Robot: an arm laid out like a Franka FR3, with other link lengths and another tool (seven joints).
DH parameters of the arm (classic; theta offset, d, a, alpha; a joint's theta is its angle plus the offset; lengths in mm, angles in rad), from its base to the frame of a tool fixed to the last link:
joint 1: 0 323 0 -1.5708
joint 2: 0 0 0 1.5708
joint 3: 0 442.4 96.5 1.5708
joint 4: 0 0 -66 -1.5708
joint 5: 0 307.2 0 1.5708
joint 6: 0 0 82.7 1.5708
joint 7: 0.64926 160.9 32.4 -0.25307
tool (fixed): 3.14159 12 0 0
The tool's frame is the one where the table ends.
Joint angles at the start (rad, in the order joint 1, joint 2, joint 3, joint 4, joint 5, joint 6, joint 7):
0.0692 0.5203 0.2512 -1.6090 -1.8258 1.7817 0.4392
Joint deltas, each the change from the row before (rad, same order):
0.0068 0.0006 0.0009 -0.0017 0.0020 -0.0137 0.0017
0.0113 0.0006 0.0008 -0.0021 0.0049 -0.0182 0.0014
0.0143 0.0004 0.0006 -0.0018 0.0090 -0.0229 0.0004
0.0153 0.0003 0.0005 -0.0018 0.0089 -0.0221 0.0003
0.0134 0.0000 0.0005 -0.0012 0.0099 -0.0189 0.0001
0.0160 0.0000 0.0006 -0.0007 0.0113 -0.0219 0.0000
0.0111 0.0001 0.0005 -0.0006 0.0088 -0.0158 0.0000
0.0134 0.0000 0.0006 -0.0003 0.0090 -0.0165 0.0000
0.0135 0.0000 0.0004 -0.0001 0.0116 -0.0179 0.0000
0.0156 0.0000 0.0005 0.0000 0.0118 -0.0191 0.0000
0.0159 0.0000 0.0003 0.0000 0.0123 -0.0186 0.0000
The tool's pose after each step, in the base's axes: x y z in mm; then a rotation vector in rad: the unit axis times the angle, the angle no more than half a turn. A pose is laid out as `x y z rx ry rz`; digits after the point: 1 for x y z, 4 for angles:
755.2 57.3 531.5 0.0705 1.6113 -1.7341
752.9 63.0 531.2 0.0754 1.6078 -1.7407
749.7 69.8 531.1 0.0830 1.6058 -1.7495
746.3 77.3 530.9 0.0890 1.6036 -1.7571
743.1 83.9 530.8 0.0953 1.6039 -1.7629
739.3 91.8 530.9 0.1025 1.6037 -1.7693
736.4 97.1 530.8 0.1080 1.6045 -1.7743
733.2 104.0 531.0 0.1125 1.6046 -1.7779
729.7 110.5 530.9 0.1193 1.6069 -1.7828
725.6 118.3 530.9 0.1251 1.6084 -1.7872
721.4 126.1 530.8 0.1304 1.6106 -1.7912

